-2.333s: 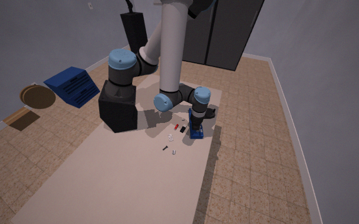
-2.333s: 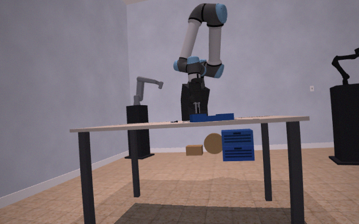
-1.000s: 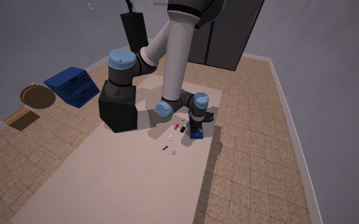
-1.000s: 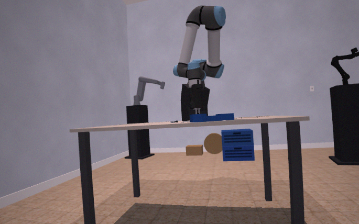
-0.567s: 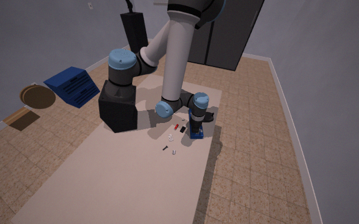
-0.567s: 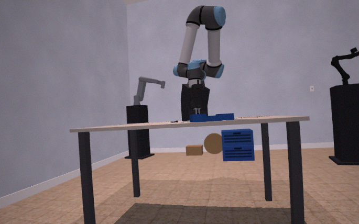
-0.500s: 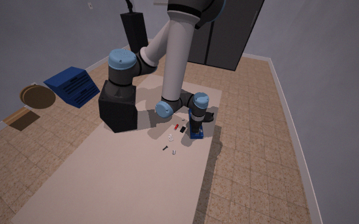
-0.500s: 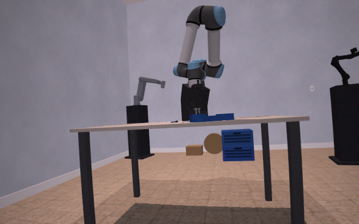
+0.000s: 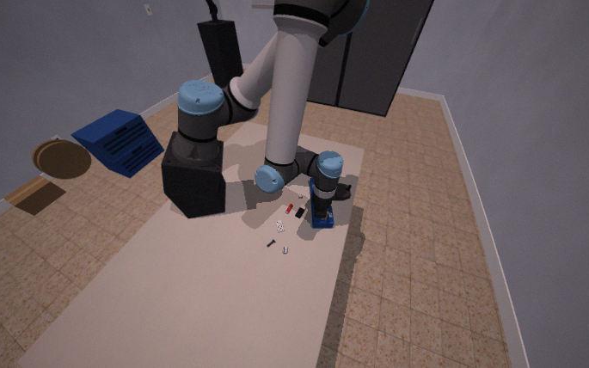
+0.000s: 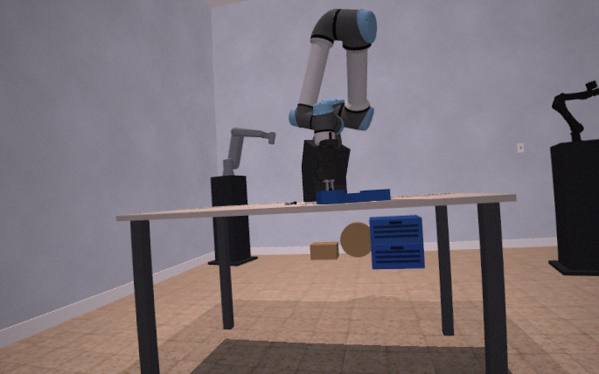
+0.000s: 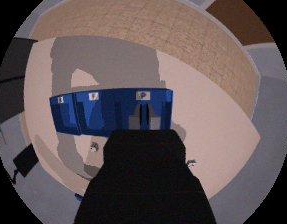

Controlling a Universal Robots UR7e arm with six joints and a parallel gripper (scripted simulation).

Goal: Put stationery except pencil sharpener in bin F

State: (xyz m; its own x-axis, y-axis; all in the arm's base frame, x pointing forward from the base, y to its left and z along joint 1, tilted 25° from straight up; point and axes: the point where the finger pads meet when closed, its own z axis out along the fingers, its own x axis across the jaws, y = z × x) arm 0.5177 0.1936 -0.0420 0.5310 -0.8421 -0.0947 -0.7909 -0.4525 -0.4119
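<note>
The blue bin lies 70 mm to the left of my hand, 50 mm behind it and 10 mm below it. Also, from my hand: tiny white piece (150 mm behind, 40 mm to the left, 30 mm below); then black block (100 mm behind, 30 mm below, 20 mm to the right); then red item (150 mm behind, 40 mm to the right, 30 mm below).
</note>
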